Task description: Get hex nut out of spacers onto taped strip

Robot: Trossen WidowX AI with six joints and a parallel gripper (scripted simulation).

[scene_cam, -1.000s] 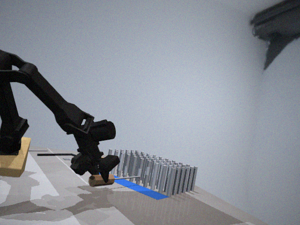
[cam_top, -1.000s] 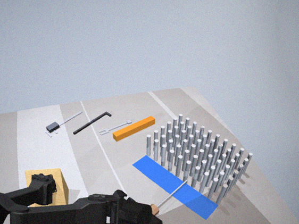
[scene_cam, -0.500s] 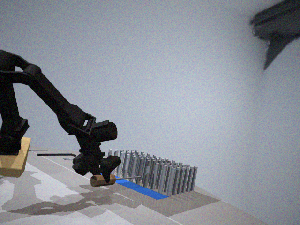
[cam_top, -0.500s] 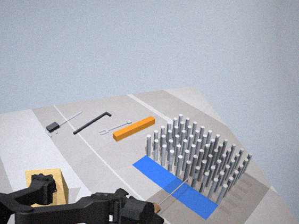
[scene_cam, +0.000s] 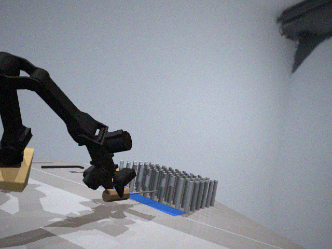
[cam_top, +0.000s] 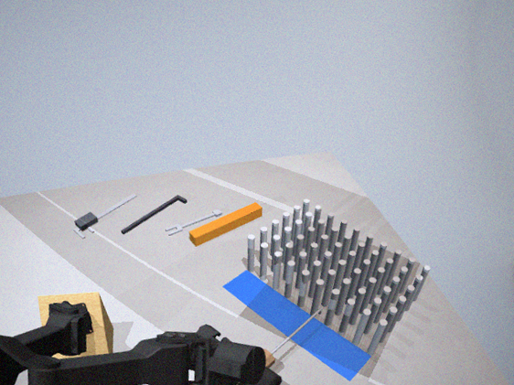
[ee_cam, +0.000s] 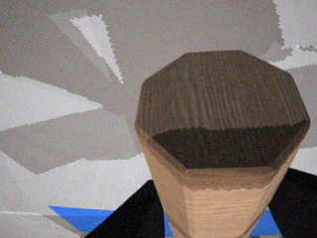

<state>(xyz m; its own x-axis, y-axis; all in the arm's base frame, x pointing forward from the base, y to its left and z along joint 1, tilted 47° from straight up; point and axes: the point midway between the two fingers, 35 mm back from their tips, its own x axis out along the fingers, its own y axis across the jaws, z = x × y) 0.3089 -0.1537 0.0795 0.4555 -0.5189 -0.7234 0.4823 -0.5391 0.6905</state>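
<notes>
Right now the blue taped strip is 130 mm ahead of my gripper tip, 110 mm to the left of it and 30 mm below it. Round my gripper tip: wooden-handled tool: 90 mm ahead, 50 mm to the left; then red cube: 240 mm behind, 360 mm to the right, 30 mm below; then orange bar: 70 mm ahead, 460 mm to the left, 20 mm below.
</notes>
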